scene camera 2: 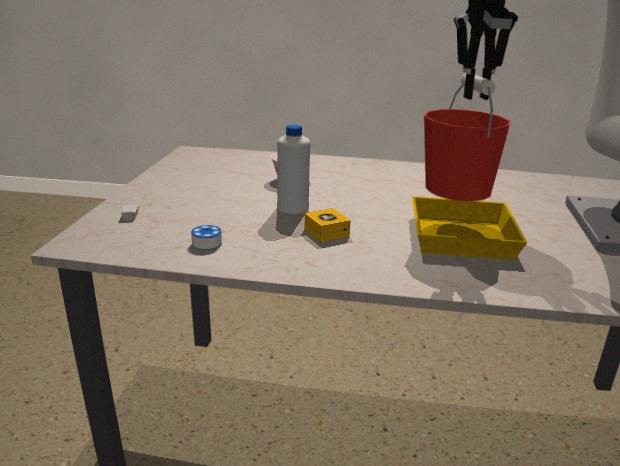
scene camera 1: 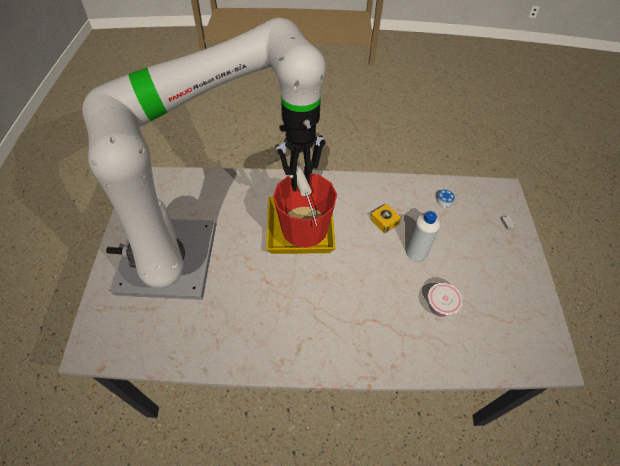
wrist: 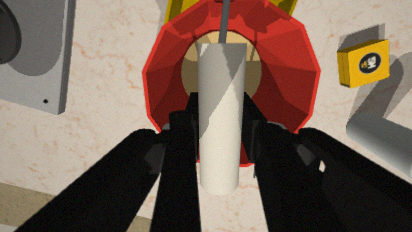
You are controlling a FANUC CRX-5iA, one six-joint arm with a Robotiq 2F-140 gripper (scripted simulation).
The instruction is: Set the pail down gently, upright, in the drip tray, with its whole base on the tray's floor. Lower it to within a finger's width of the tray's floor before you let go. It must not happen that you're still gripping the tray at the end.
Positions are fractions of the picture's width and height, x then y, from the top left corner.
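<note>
The gripper (scene camera 2: 0.77, 0.21) appears together with a red pail (scene camera 2: 0.74, 0.35) and a drip tray (scene camera 2: 0.78, 0.49). A pink-rimmed round dish (scene camera 1: 0.72, 0.64) is visible as well, while the pail can be seen again in scene camera 1 (scene camera 1: 0.48, 0.46), the tray in scene camera 1 (scene camera 1: 0.45, 0.52) and the gripper in scene camera 1 (scene camera 1: 0.48, 0.40). The gripper also appears in the wrist view (wrist: 0.53, 0.46).
</note>
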